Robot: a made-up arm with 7 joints. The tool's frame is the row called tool.
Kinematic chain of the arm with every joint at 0, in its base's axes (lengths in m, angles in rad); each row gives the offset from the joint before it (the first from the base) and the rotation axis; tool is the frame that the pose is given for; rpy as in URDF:
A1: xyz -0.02 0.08 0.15 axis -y
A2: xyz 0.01 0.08 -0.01 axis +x
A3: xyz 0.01 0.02 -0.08 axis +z
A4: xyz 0 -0.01 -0.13 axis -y
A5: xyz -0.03 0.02 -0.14 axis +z
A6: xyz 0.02 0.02 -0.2 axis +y
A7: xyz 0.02 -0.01 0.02 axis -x
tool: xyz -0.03 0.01 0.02 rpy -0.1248 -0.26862 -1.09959
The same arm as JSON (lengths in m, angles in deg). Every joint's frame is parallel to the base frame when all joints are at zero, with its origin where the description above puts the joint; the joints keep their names.
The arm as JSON. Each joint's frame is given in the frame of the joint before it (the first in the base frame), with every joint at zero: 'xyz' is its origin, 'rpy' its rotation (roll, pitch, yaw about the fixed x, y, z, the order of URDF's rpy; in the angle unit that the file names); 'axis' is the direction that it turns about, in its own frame. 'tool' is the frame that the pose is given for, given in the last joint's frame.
{"units": {"length": "m", "angle": "deg"}, "joints": [{"name": "A1", "type": "revolute", "origin": {"xyz": [-0.02, 0.08, 0.15], "rpy": [0.0, 0.0, 0.0]}, "axis": "-y"}, {"name": "A2", "type": "revolute", "origin": {"xyz": [0.01, 0.08, -0.01], "rpy": [0.0, 0.0, 0.0]}, "axis": "+x"}, {"name": "A3", "type": "revolute", "origin": {"xyz": [0.01, 0.02, -0.08], "rpy": [0.0, 0.0, 0.0]}, "axis": "+z"}, {"name": "A4", "type": "revolute", "origin": {"xyz": [0.0, -0.01, -0.13], "rpy": [0.0, 0.0, 0.0]}, "axis": "-y"}, {"name": "A5", "type": "revolute", "origin": {"xyz": [-0.03, 0.02, -0.14], "rpy": [0.0, 0.0, 0.0]}, "axis": "+z"}, {"name": "A6", "type": "revolute", "origin": {"xyz": [0.02, 0.02, -0.2], "rpy": [0.0, 0.0, 0.0]}, "axis": "+y"}, {"name": "A7", "type": "revolute", "origin": {"xyz": [0.02, -0.01, 0.02], "rpy": [0.0, 0.0, 0.0]}, "axis": "-x"}], "tool": {"origin": {"xyz": [-0.03, 0.01, 0.02], "rpy": [-7.15, -15.39, -63.0]}}}
